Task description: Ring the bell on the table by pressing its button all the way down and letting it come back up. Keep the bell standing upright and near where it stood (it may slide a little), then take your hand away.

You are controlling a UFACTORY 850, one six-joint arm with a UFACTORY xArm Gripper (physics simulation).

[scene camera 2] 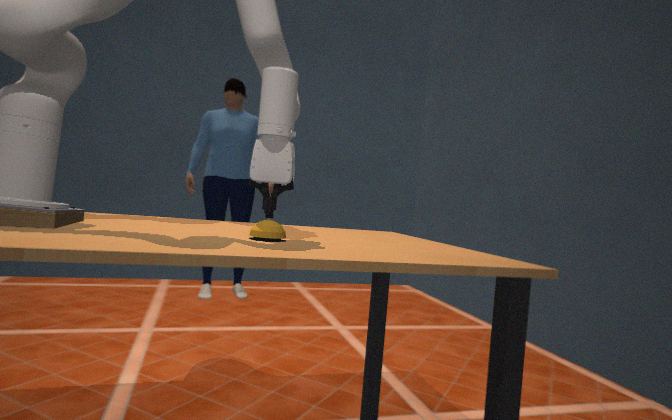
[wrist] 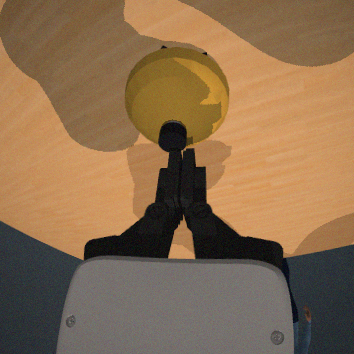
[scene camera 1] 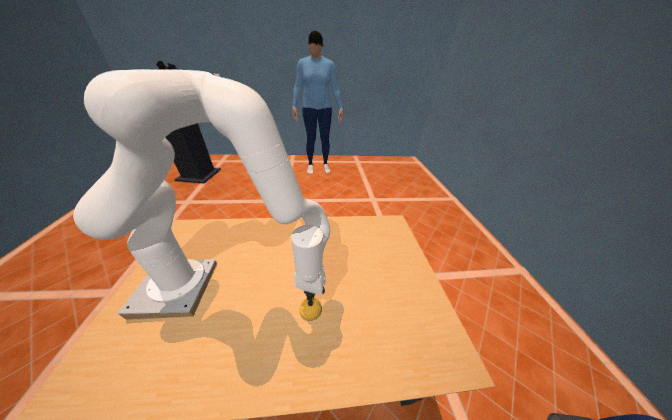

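The bell (scene camera 1: 311, 312) (scene camera 2: 267, 231) (wrist: 175, 90) is a yellow dome on a thin dark base and stands upright on the wooden table (scene camera 1: 400, 340) (scene camera 2: 425, 255). Its round black button (wrist: 172, 136) shows in the wrist view. My gripper (scene camera 1: 310, 301) (scene camera 2: 269, 215) (wrist: 183, 161) is shut and empty, pointing down above the dome. In the wrist view the fingertips meet the button's lower edge, with the button's middle slightly left of them. In scene camera 2 the tips are at the button, and the two dark shapes merge. How far the button is pressed cannot be told.
The arm's grey base plate (scene camera 1: 155, 305) (scene camera 2: 55, 218) is on the left part of the table. A person in a blue top (scene camera 1: 316, 82) (scene camera 2: 231, 145) stands beyond the table. A black stand (scene camera 1: 192, 155) is on the floor behind the arm.
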